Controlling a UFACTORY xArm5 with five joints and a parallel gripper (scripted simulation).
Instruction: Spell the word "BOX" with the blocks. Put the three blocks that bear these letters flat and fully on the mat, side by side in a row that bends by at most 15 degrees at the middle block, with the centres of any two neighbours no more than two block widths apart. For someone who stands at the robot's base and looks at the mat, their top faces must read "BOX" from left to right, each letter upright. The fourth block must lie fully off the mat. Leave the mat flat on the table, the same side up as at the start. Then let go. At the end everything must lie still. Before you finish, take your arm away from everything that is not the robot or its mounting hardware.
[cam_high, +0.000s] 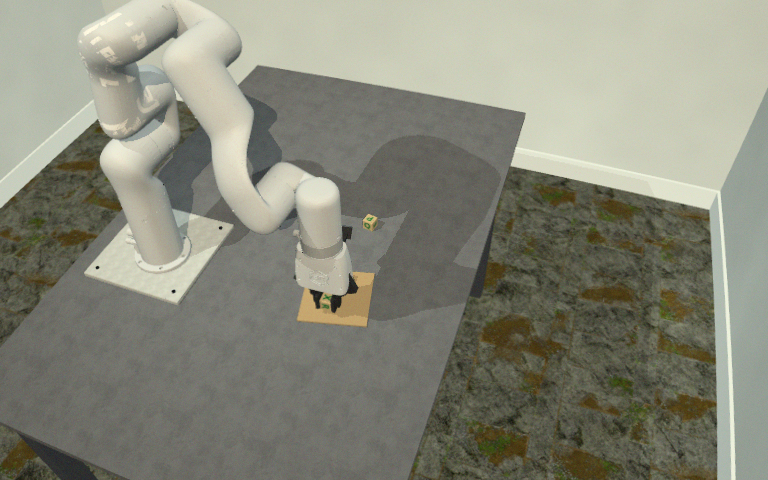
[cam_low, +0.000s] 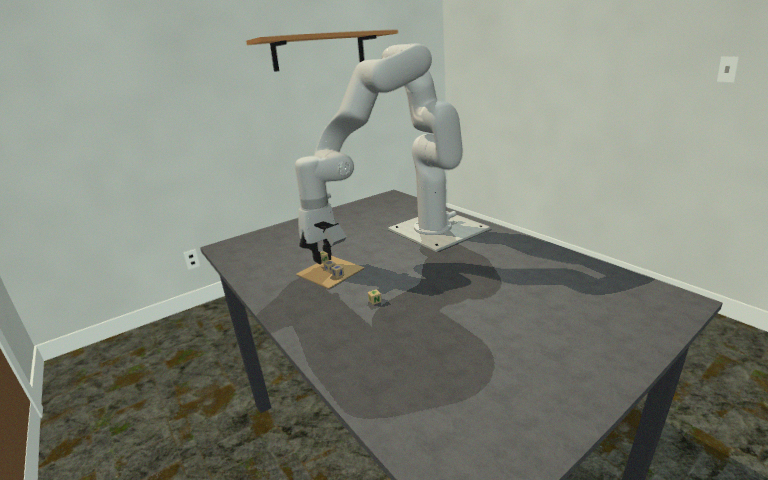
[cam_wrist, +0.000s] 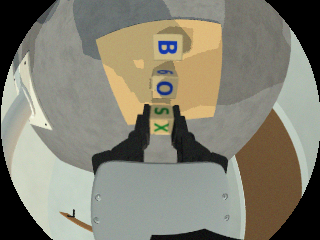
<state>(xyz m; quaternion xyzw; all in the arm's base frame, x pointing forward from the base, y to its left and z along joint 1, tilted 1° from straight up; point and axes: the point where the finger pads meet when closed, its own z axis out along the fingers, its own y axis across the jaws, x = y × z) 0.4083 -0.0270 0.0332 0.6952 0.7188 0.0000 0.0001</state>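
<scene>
My hand is 40 mm to the right of the O block and 20 mm above it. From my hand the other things lie so: X block (10 mm below); then B block (80 mm to the left, 20 mm below); then tan mat (40 mm to the left, 40 mm below).
</scene>
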